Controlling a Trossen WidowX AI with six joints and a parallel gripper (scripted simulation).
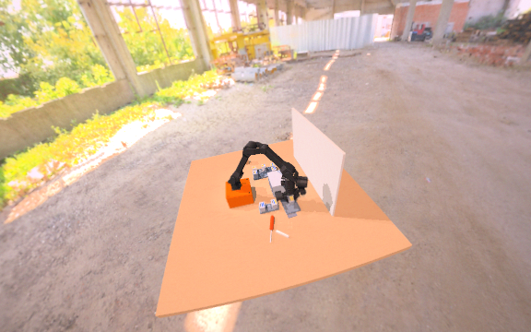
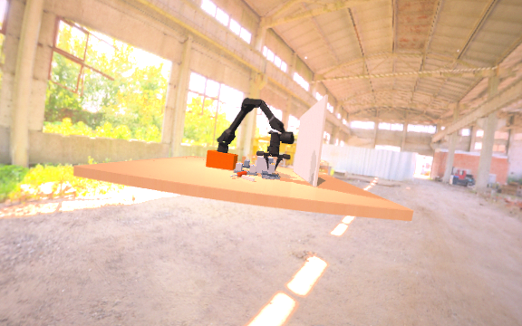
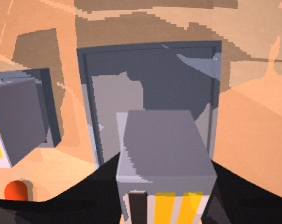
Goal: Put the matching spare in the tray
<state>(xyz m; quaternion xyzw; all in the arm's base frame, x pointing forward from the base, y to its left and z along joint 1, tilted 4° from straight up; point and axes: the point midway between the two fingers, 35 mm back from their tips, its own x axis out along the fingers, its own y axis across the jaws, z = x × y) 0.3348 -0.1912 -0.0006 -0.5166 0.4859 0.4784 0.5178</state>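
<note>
My gripper tip is 3 cm above the grey tray. Round my gripper tip: white upright panel (21 cm ahead, 19 cm to the left, 19 cm above); white stick (19 cm to the right, 11 cm behind, 3 cm below); white mounted unit (20 cm to the left, 4 cm behind, 1 cm above).
</note>
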